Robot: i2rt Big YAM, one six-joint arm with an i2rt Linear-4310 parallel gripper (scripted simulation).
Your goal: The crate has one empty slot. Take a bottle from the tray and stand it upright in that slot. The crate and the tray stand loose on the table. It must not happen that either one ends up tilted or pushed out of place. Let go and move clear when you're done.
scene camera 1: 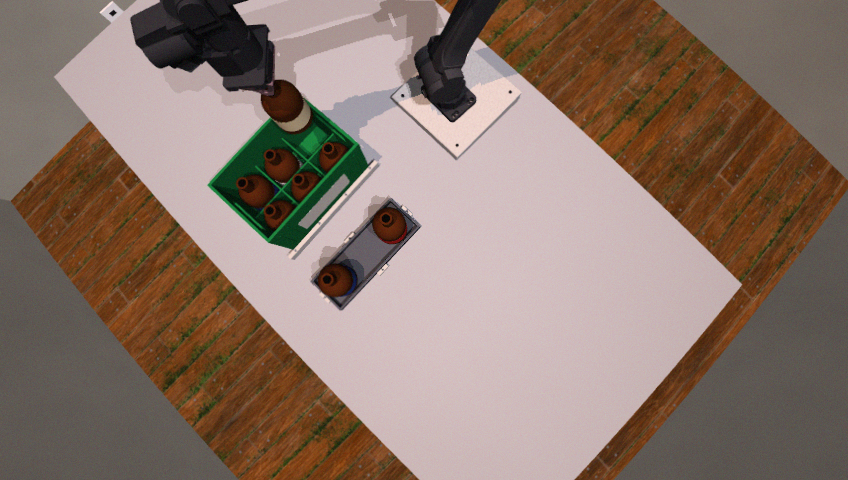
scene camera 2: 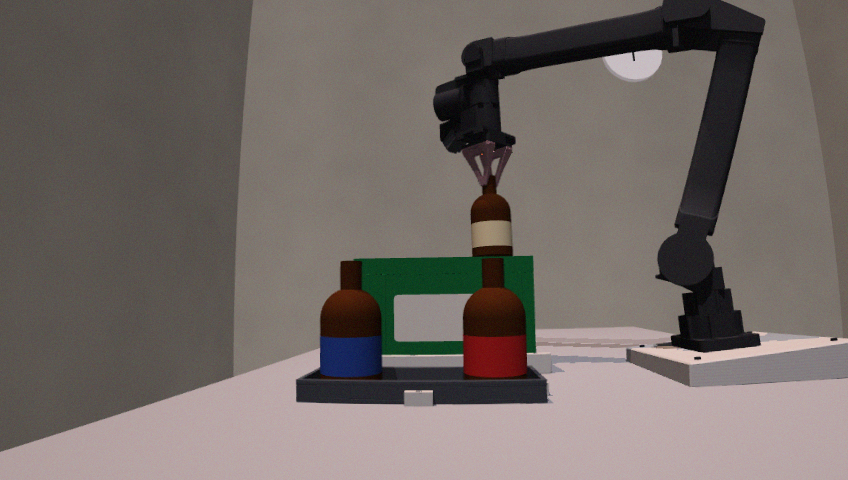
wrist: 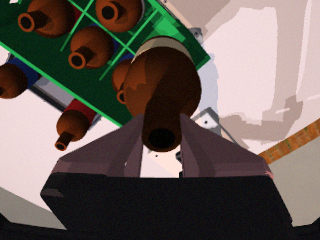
Note:
In view: the gripper (scene camera 2: 488,186), a dark tray (scene camera 2: 448,385), a red-label bottle (scene camera 2: 494,320), a blue-label bottle (scene camera 2: 350,321), a green crate (scene camera 1: 249,160) and a blue-label bottle (scene camera 1: 258,193).
The dark tray shows as well in scene camera 1 (scene camera 1: 365,252) and in the wrist view (wrist: 46,90). The gripper also shows in scene camera 1 (scene camera 1: 270,87) and in the wrist view (wrist: 161,120).

